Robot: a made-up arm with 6 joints.
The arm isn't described. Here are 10 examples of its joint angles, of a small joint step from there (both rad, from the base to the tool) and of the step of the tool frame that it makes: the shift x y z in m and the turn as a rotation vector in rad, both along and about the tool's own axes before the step.
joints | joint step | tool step
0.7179 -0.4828 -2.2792 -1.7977 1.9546 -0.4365 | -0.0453 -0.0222 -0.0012 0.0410 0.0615 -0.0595 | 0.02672 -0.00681 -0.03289 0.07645 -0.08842 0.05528
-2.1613 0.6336 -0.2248 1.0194 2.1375 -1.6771 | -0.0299 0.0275 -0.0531 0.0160 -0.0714 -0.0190 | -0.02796 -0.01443 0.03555 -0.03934 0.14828 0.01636
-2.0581 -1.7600 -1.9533 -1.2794 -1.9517 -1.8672 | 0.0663 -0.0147 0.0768 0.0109 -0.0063 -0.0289 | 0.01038 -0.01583 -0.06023 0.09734 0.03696 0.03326
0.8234 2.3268 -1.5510 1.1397 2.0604 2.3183 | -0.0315 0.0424 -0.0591 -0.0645 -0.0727 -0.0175 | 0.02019 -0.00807 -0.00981 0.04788 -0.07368 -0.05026
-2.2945 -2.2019 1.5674 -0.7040 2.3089 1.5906 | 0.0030 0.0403 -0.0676 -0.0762 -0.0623 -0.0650 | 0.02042 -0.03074 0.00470 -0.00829 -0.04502 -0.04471
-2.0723 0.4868 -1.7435 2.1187 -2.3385 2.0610 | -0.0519 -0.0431 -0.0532 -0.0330 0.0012 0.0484 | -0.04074 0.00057 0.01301 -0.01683 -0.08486 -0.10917
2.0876 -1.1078 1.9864 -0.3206 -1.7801 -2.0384 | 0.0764 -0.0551 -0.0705 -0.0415 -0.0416 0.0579 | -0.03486 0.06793 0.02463 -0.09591 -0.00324 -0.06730
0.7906 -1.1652 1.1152 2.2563 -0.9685 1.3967 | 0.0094 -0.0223 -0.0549 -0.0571 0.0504 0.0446 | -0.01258 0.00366 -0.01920 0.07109 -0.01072 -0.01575
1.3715 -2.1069 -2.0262 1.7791 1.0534 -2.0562 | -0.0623 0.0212 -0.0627 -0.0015 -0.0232 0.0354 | -0.02012 0.02973 0.00279 0.06345 0.02689 0.00548
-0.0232 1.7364 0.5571 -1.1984 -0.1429 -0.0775 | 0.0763 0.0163 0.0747 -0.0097 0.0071 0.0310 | 0.00189 -0.01421 0.00481 -0.03512 -0.06256 -0.08640
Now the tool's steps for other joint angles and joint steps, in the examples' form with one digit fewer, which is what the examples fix.
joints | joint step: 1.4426 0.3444 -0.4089 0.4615 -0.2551 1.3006 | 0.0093 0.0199 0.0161 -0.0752 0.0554 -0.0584
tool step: 0.0016 0.0041 -0.0059 0.0517 0.0630 0.1109
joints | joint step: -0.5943 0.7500 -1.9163 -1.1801 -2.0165 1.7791 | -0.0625 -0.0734 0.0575 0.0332 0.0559 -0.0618
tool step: -0.0095 -0.0068 0.0194 -0.0704 0.0117 0.1444
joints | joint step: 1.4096 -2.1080 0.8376 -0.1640 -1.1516 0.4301 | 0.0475 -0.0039 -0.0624 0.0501 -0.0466 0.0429
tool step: -0.0182 0.0105 0.0086 -0.0760 0.0199 0.0328
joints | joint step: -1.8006 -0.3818 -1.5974 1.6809 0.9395 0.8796 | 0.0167 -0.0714 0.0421 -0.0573 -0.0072 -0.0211
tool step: 0.0047 0.0222 -0.0222 0.0353 0.0432 0.1043
